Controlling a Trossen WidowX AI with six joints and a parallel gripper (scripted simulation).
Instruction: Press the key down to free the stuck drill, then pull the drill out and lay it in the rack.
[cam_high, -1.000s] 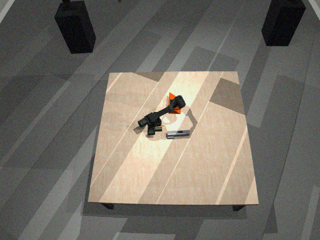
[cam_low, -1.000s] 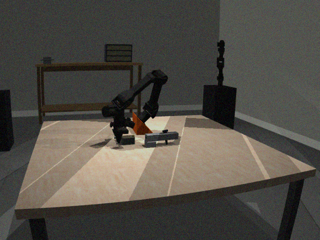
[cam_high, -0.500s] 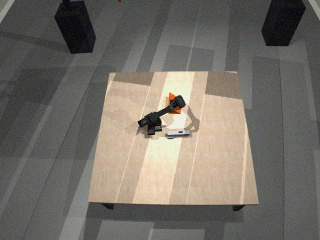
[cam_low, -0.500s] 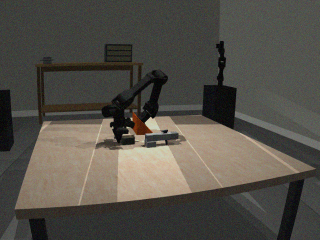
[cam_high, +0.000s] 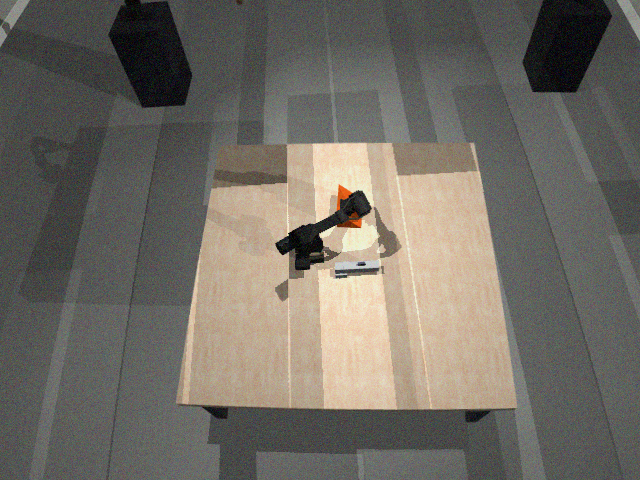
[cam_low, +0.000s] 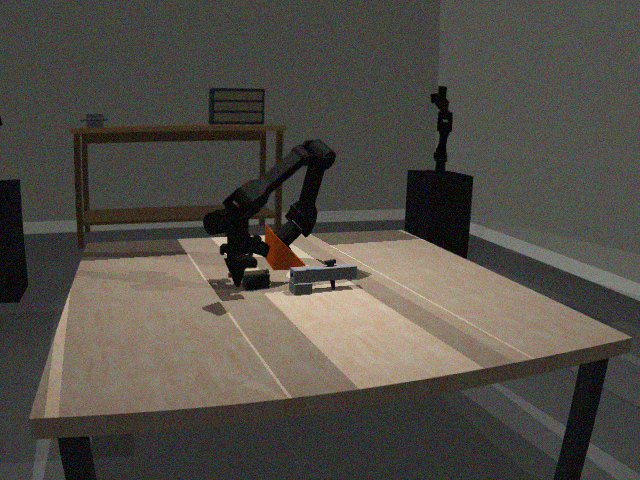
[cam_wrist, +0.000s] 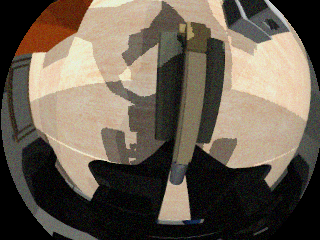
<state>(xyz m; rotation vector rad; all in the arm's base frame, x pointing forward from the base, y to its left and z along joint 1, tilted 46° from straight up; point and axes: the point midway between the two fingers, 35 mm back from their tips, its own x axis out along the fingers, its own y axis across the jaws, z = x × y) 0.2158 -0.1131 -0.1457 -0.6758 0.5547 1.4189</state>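
My gripper tip is now 50 mm to the right of the dark box and 10 mm below it. Round my gripper tip: grey block: 220 mm to the left, 60 mm ahead, 30 mm above; then black key: 250 mm to the left, 60 mm ahead, 40 mm above.
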